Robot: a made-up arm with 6 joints.
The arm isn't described. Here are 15 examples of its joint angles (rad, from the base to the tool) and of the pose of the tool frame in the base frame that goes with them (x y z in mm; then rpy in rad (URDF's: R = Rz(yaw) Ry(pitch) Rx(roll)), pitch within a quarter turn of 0, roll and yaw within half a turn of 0).
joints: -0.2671 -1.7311 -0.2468 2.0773 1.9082 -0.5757
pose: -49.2 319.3 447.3 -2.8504 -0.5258 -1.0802
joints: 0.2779 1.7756 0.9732 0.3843 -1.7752 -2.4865
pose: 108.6 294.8 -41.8 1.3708 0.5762 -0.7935
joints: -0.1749 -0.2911 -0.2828 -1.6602 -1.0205 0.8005
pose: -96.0 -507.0 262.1 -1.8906 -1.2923 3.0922
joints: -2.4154 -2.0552 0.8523 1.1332 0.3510 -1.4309
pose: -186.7 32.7 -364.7 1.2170 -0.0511 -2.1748
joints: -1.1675 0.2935 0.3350 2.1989 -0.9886 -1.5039
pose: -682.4 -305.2 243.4 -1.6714 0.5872 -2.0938
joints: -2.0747 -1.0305 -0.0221 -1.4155 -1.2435 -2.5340
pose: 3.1 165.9 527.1 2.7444 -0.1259 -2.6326
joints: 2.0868 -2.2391 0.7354 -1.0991 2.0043 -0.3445
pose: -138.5 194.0 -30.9 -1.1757 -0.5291 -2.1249
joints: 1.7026 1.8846 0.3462 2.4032 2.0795 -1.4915
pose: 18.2 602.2 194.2 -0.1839 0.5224 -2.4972
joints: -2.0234 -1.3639 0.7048 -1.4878 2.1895 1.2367
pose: 128.6 103.7 467.4 -2.5843 -1.0665 2.9832
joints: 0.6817 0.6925 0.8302 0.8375 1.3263 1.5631
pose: -245.9 419.3 -108.8 2.1724 1.2031 -0.0059
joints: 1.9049 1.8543 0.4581 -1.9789 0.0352 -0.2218
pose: 24.6 239.0 -232.8 1.8594 0.0125 2.6311
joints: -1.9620 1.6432 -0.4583 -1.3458 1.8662 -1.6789
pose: 121.7 40.3 651.1 -1.3784 -0.2988 -2.5689
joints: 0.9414 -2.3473 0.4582 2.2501 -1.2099 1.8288
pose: 252.4 -244.2 432.2 0.2638 0.6880 1.9865
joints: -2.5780 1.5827 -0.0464 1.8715 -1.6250 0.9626
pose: -258.3 -300.4 499.1 -1.9652 0.4847 3.0683
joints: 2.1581 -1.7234 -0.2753 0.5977 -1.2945 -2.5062
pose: -84.9 -23.4 322.5 -2.9569 0.3994 -2.8766
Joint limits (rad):
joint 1: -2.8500..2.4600
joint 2: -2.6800..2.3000
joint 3: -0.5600..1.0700
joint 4: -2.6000..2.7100
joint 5: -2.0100..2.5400
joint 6: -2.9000..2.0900
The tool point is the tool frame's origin. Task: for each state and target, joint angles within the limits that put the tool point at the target. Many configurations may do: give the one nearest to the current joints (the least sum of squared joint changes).
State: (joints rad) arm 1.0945 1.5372 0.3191 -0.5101 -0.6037 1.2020
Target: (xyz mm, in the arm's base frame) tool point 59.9 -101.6 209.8
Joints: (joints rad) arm 1.3480 1.8775 0.8810 -0.6147 -0.0403 1.5644
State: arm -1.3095 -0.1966 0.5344 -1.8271 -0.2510 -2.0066
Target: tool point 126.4 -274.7 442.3
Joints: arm -0.9774 -0.0206 -0.0422 -1.0550 -0.0597 -2.2201
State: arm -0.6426 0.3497 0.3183 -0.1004 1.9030 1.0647
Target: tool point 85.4 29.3 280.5
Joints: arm -0.8220 0.6421 -0.1132 -0.0959 2.0080 1.1145
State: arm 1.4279 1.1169 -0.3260 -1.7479 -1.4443 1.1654
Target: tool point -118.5 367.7 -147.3
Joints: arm 2.2331 0.9400 0.1044 -2.0081 -1.5352 1.2473
